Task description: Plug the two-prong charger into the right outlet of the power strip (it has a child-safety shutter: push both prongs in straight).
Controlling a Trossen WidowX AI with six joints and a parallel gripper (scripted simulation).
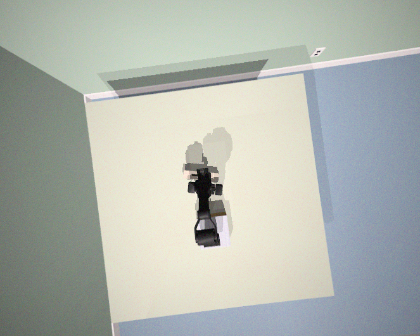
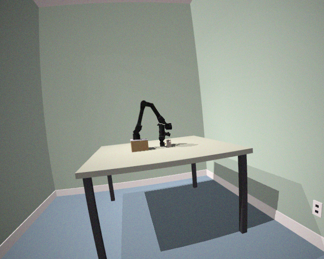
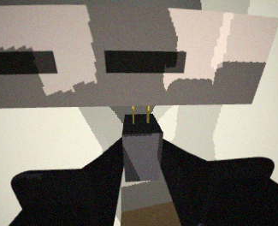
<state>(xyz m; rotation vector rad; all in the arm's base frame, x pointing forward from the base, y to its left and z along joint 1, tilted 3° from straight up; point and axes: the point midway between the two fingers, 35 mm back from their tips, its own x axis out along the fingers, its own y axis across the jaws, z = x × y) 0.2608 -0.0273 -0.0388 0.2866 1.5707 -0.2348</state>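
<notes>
My gripper tip is 20 mm short of the dark two-prong charger, 10 mm to the left of it and 10 mm below it.
</notes>
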